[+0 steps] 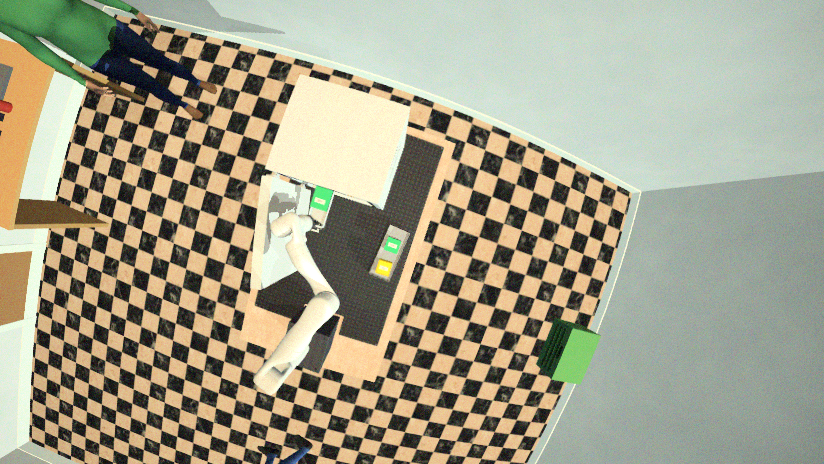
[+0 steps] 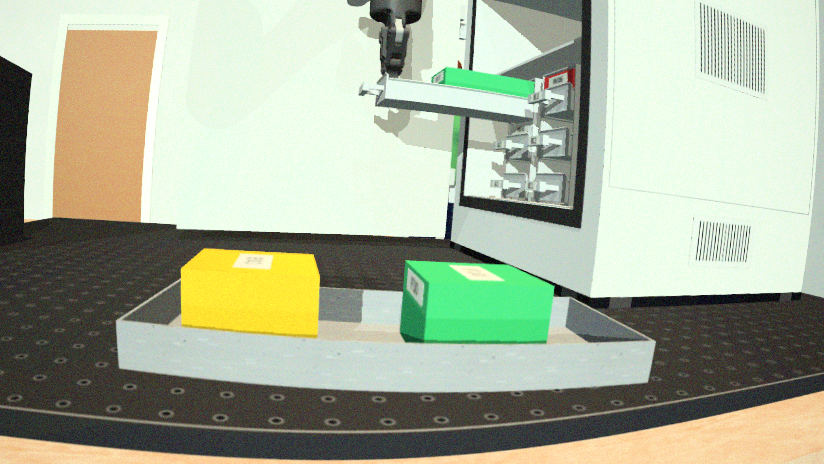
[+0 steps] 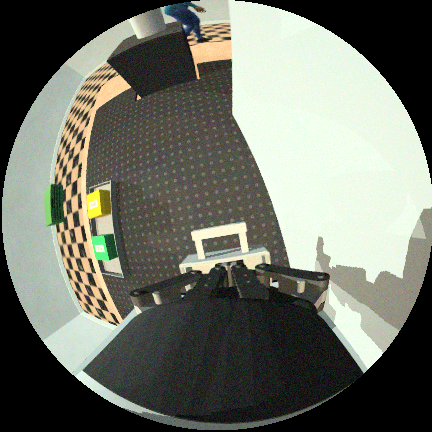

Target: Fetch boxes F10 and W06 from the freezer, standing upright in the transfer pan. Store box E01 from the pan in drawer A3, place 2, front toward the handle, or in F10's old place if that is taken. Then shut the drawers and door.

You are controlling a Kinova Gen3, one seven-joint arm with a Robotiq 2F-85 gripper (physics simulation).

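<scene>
My gripper [image 2: 393,71] [image 3: 229,262] is shut and empty. Its fingertips are low at the handle end of the pulled-out upper drawer [image 1: 318,222] [image 2: 455,103] [image 3: 260,255], close behind its front wall. A green box [image 1: 321,197] [image 2: 484,80] lies in that drawer toward the freezer. The transfer pan [image 1: 373,269] [image 2: 380,361] [image 3: 118,200] holds a yellow box [image 1: 383,267] [image 2: 249,296] [image 3: 99,203] and another green box [image 1: 392,244] [image 2: 478,305] [image 3: 104,247], apart. The green one's front label looks like F10; the yellow one's is unreadable. A red box [image 2: 566,75] shows in the neighbouring upper drawer.
The freezer [image 1: 340,132] [image 2: 651,138] stands with its door [image 1: 281,262] [image 2: 311,161] [image 3: 325,115] open beside the drawer. The drawer handle [image 2: 369,89] [image 3: 220,232] sticks out past the fingers. Several closed drawers sit lower down. A black pedestal [image 1: 324,345] [image 3: 157,60] stands at the arm's base.
</scene>
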